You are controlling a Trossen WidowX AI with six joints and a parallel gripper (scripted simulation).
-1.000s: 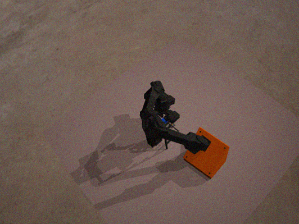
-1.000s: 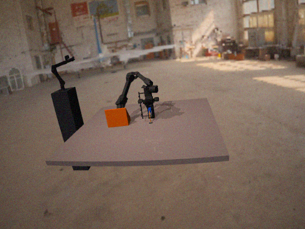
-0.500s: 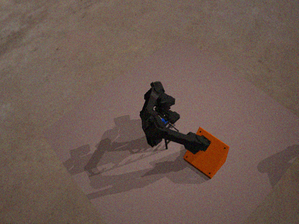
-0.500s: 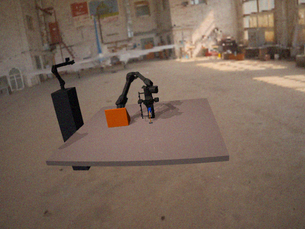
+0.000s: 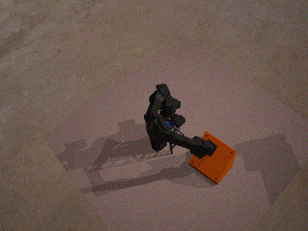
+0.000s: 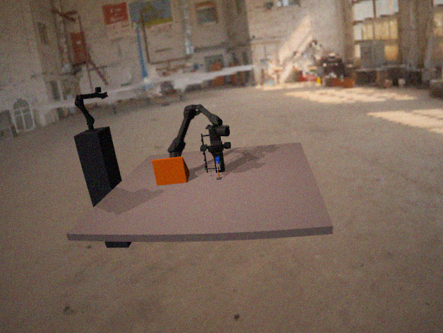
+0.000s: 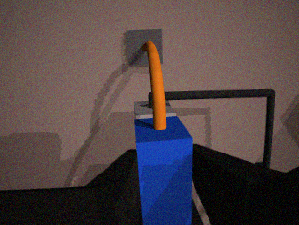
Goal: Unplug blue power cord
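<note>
Now: the thin black rack 9 cm behind my gripper tip, 9 cm to the left of it and 2 cm above it. Round my gripper tip: blue plug 3 cm to the left.
</note>
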